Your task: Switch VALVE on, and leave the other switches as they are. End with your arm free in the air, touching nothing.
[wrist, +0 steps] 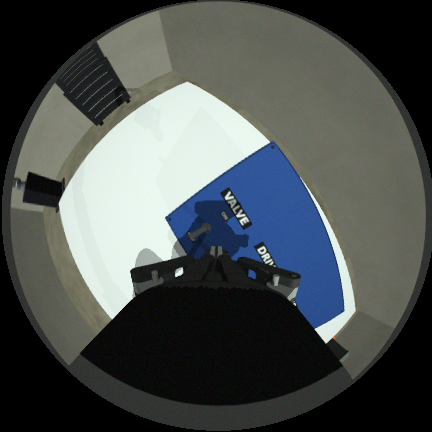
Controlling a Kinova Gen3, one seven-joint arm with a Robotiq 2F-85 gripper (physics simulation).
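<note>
Gripper visible (215,252). Blue switch panel (259,208) also visible.
</note>
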